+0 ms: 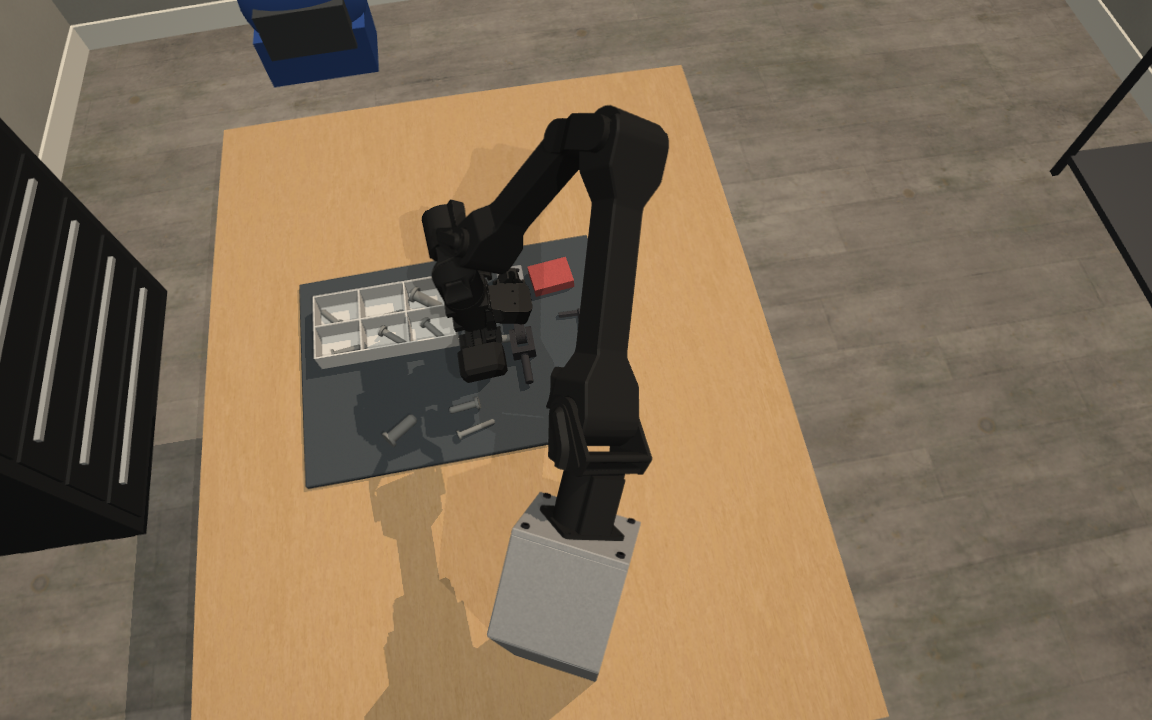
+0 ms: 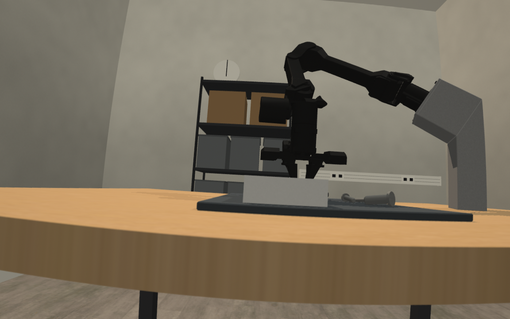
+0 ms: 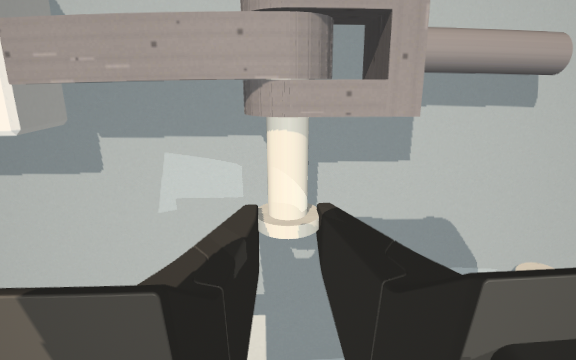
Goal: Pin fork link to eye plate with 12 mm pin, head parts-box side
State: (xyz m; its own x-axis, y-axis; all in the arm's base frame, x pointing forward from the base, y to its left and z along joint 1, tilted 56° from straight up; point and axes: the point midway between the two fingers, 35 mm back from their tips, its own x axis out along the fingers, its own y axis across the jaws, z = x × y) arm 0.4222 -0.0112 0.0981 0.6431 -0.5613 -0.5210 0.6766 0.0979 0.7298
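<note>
The grey eye plate is 5 cm to the right of my hand, 3 cm below it and 1 cm behind it. Also, from my hand: long thin pin 11 cm behind, 8 cm to the left, 4 cm below; then dark mat 5 cm below, 4 cm to the left, 2 cm ahead; then mount block 9 cm to the right, 6 cm ahead, 3 cm below.
</note>
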